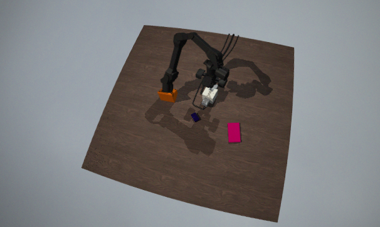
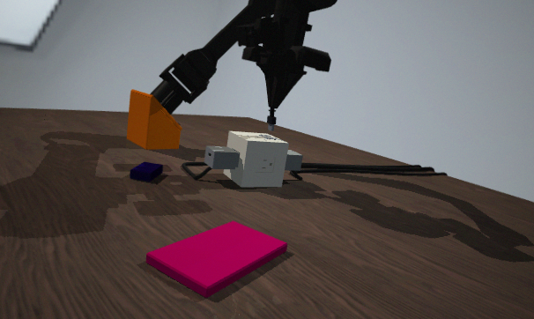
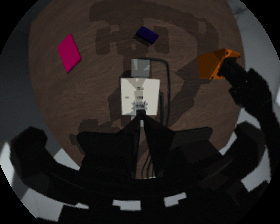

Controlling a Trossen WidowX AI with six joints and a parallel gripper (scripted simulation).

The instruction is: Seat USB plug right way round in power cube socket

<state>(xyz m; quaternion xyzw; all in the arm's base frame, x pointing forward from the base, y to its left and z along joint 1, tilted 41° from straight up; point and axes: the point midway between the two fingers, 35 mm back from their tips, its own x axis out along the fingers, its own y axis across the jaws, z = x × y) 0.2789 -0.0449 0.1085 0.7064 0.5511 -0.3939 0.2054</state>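
My gripper tip is now 20 mm above the black usb plug. Also, from my gripper tip: dark blue block (90 mm behind, 180 mm to the right, 120 mm below); flat magenta slab (170 mm ahead, 250 mm to the right, 120 mm below).
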